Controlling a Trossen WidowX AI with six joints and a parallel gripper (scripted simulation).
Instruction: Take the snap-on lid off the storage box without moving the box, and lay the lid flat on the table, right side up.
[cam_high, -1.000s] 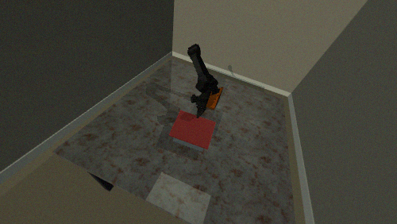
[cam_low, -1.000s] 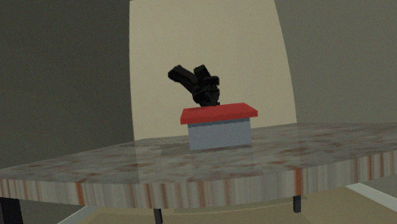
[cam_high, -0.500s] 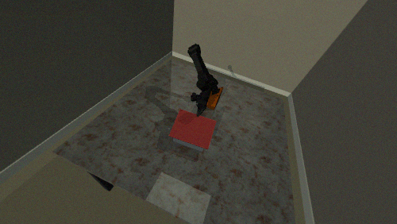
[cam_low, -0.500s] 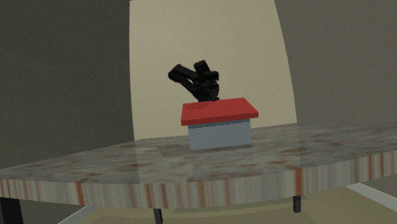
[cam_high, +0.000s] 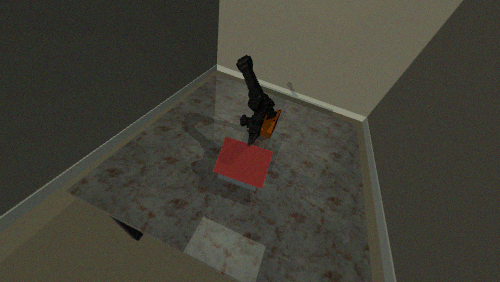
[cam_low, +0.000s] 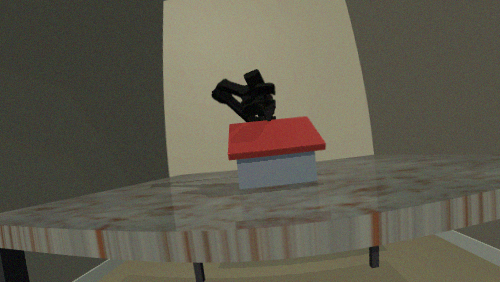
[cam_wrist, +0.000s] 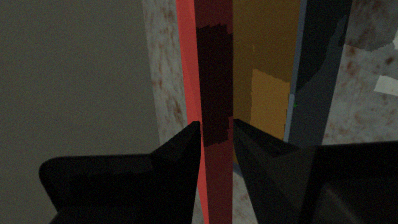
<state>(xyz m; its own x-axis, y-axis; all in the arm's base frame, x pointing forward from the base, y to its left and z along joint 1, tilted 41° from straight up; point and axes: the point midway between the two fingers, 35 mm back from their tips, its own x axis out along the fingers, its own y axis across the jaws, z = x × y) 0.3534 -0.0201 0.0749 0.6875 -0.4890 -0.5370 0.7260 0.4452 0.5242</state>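
Now: gripper tip 7 cm short of the red lid and 4 cm above it. Also, from my gripper tip: grey-blue storage box (5 cm ahead, 12 cm below).
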